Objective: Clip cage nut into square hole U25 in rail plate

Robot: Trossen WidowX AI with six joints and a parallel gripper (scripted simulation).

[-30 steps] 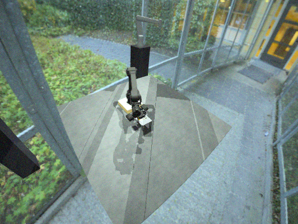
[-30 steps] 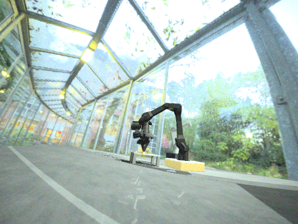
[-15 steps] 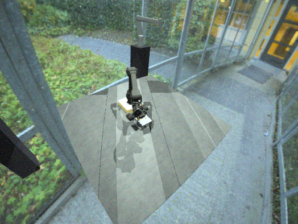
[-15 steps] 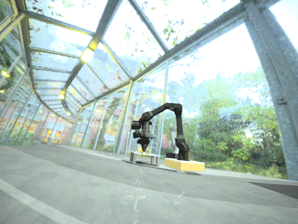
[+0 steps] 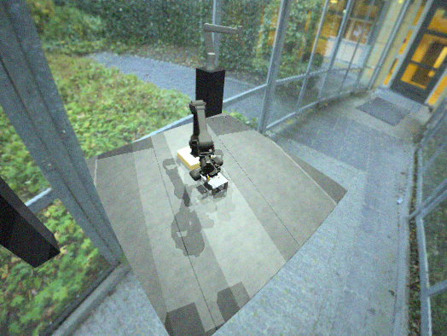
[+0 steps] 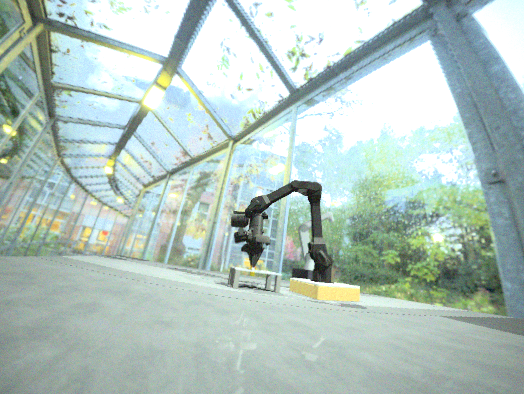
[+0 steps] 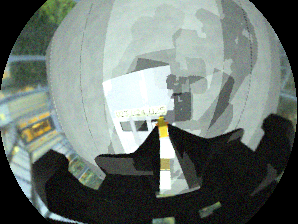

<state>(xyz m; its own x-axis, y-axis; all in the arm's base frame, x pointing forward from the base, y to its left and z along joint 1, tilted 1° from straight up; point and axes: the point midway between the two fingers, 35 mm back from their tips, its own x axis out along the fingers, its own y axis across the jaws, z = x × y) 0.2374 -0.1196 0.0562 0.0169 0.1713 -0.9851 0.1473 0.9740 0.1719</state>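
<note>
My gripper tip is now 1 cm above the yellow cage nut. The rest, counted from my gripper tip: label strip 3 cm to the left, 3 cm ahead, 1 cm below.
</note>
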